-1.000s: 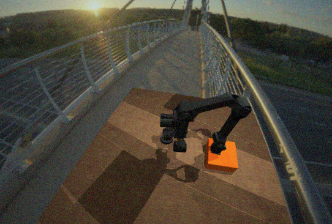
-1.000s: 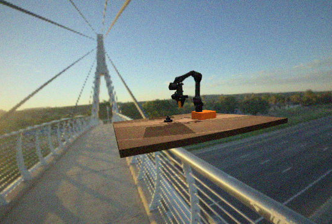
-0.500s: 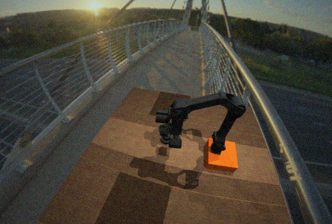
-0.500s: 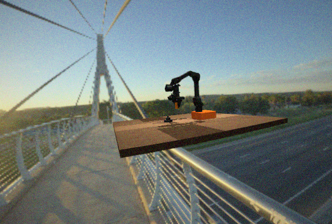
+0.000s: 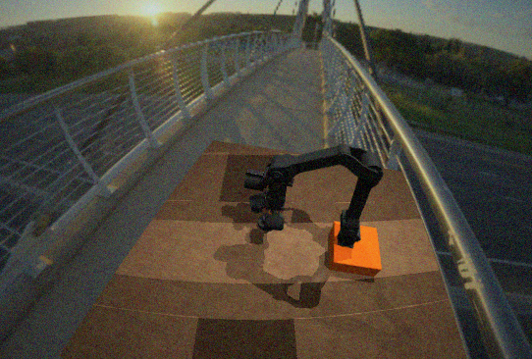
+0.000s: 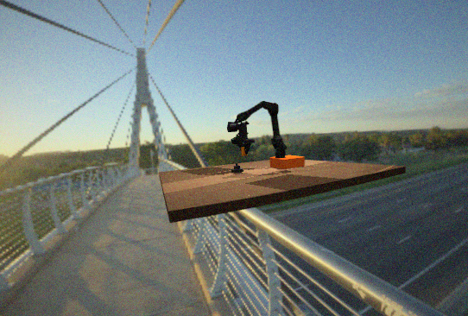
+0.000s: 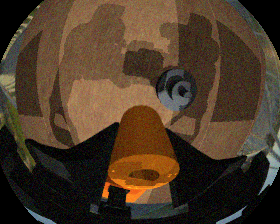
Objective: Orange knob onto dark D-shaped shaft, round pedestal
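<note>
Now: gripper tip 40 mm short of the dark round pedestal, 60 mm to the left of it and 90 mm above it. Round my gripper tip: orange knob: 20 mm above.
</note>
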